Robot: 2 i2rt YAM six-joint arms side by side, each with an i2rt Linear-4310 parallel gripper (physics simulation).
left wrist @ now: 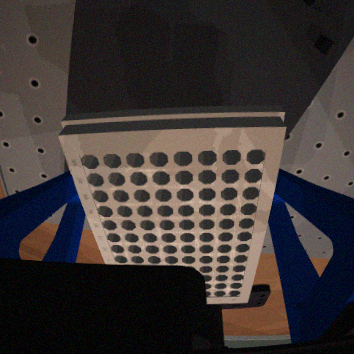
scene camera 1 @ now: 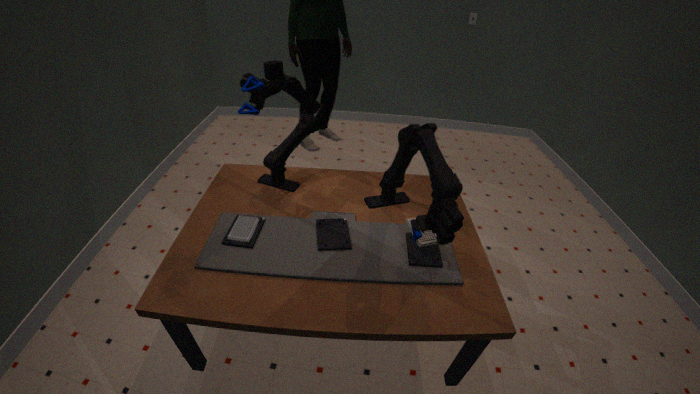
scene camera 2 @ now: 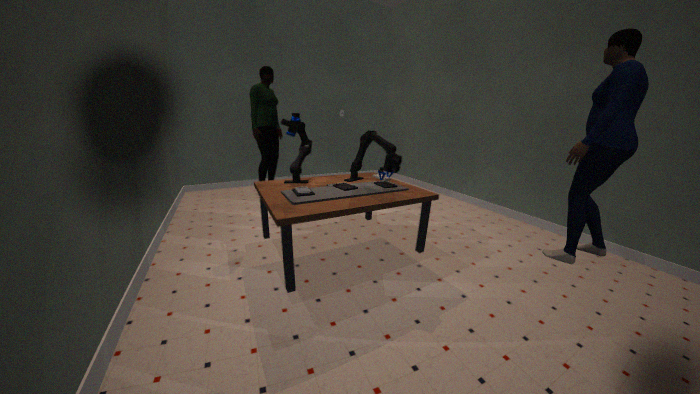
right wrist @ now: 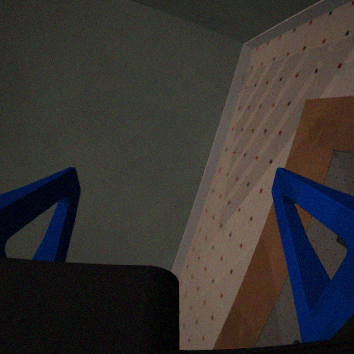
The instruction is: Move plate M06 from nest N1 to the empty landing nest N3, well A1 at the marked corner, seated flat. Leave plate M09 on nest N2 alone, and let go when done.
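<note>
My left gripper (scene camera 1: 425, 235) (scene camera 2: 385, 175) (left wrist: 175, 176) is shut on a white well plate (left wrist: 183, 210), taken as M06 since its label is unreadable. The plate looks tilted and is held above the rear part of the dark nest (scene camera 1: 425, 258) (left wrist: 145, 65) at the picture's right. The middle nest (scene camera 1: 333, 235) (scene camera 2: 345, 186) holds no plate and has a small light mark at its back right corner. Another white plate (scene camera 1: 243, 228) (scene camera 2: 302, 190), apparently M09, sits on the nest at the picture's left. My right gripper (scene camera 1: 251, 96) (scene camera 2: 293, 126) (right wrist: 175, 178) is open and empty, high up.
The nests stand on a grey perforated board (scene camera 1: 290, 260) on the wooden table (scene camera 1: 320, 305). A light tab (scene camera 1: 334, 215) shows behind the middle nest. A person in green (scene camera 1: 317, 30) (scene camera 2: 265, 107) stands behind the table; a person in blue (scene camera 2: 617, 110) stands at the right.
</note>
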